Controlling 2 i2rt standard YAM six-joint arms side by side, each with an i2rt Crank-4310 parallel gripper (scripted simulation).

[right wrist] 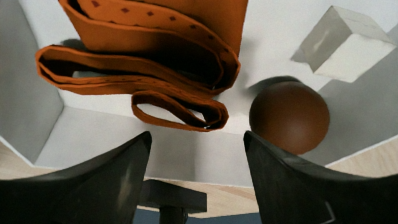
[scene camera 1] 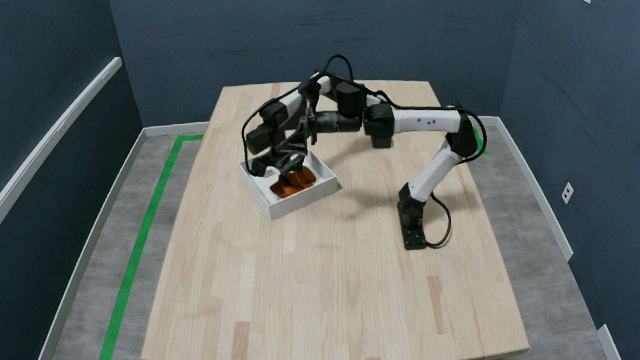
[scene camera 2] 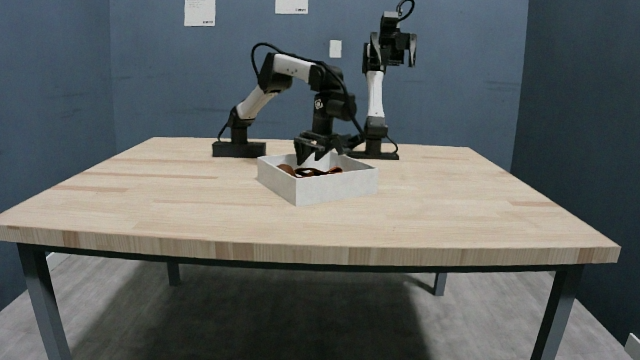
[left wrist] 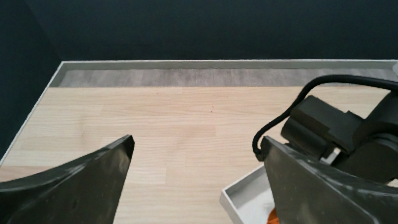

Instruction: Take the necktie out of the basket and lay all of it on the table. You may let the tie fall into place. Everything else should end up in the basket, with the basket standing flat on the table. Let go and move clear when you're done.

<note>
I see my left gripper, my right gripper and a white basket.
My left gripper shows as well in scene camera 2 and in the left wrist view. My right gripper also shows in the right wrist view.
</note>
